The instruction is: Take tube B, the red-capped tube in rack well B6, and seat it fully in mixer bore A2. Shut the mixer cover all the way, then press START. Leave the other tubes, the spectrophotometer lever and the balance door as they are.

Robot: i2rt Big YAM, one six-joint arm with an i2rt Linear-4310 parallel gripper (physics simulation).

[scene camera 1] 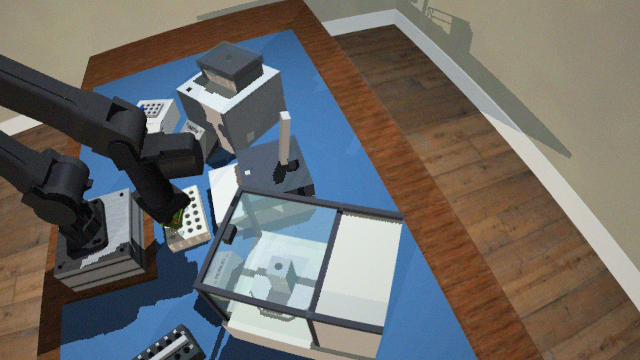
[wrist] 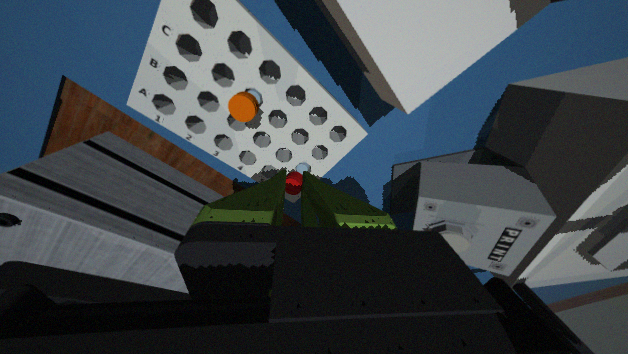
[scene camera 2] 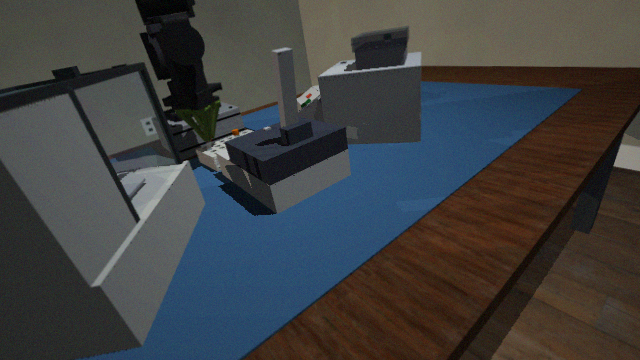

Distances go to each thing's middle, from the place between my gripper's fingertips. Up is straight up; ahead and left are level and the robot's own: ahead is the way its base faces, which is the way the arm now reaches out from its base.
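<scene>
The PRINT button box point(wrist: 488, 208) is 15 cm to the right of my hand, 6 cm ahead of it and 1 cm below it. There's also a glass-walled enclosure point(scene camera 2: 105, 206), which is 25 cm to the right of my hand, 18 cm ahead and 6 cm above. Counting from my hand again, the mixer point(scene camera 2: 377, 97) is 28 cm to the left, 21 cm ahead and 5 cm above, and the dark cover point(scene camera 1: 232, 62) is 29 cm to the left, 23 cm ahead and 13 cm above.
</scene>
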